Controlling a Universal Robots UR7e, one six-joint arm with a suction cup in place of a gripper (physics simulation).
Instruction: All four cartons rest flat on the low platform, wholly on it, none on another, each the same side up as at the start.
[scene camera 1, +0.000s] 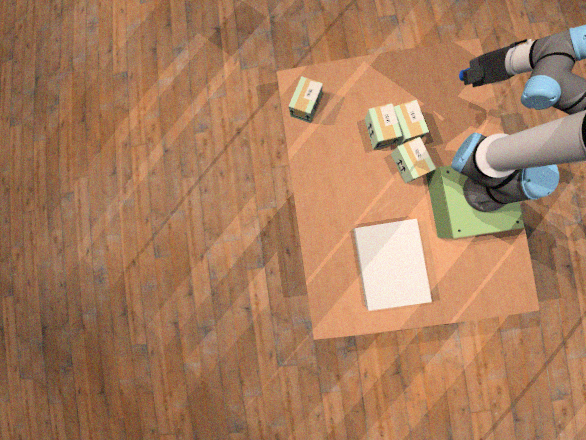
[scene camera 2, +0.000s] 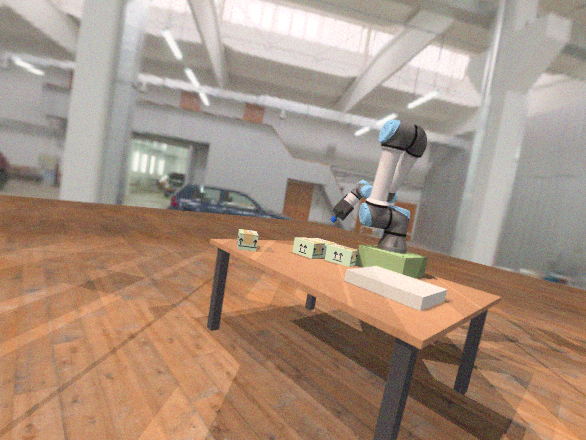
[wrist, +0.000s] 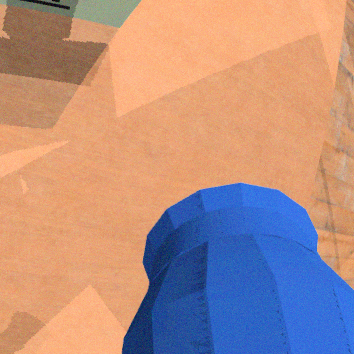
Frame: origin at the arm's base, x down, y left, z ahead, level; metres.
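Seen in the pictures: hand, tool point: (scene camera 1: 462, 75) (scene camera 2: 331, 221) (wrist: 232, 263); arm's base, link origin: (scene camera 1: 484, 191) (scene camera 2: 391, 250).
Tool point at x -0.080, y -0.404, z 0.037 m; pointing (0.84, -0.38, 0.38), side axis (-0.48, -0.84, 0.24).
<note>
Offsets run from my tool point to a thing's top centre. "pt": to the spot under its first point. Level surfaces: height alone.
The low white platform {dx +0.140, dy +0.623, dz +0.315 m} (scene camera 1: 393, 265) (scene camera 2: 390, 284) bears no carton. Four green cartons with orange tape and white labels on top stand on the table. One carton {dx +0.106, dy -0.097, dz +0.541 m} (scene camera 1: 306, 99) (scene camera 2: 247, 240) is apart, near the table's far left corner. A second carton {dx +0.106, dy +0.076, dz +0.255 m} (scene camera 1: 383, 126) (scene camera 2: 309, 247) stands close beside a third carton {dx +0.106, dy +0.081, dz +0.154 m} (scene camera 1: 412, 120). A fourth carton {dx +0.106, dy +0.235, dz +0.165 m} (scene camera 1: 413, 159) (scene camera 2: 341, 255) stands near them, beside the green base. My gripper, a blue suction cup (scene camera 1: 462, 75) (scene camera 2: 333, 219) (wrist: 232, 210), is open and holds nothing, in the air to the right of the third carton in scene camera 1.
The green base block (scene camera 1: 480, 220) (scene camera 2: 390, 261) under the arm stands between the cartons and the right part of the table {dx +0.188 m} (scene camera 1: 330, 210) (scene camera 2: 300, 280). A strip of a green carton side {pt dx +0.171, dy +0.022, dz +0.116 m} (wrist: 105, 15) shows at the upper left of the wrist view.
</note>
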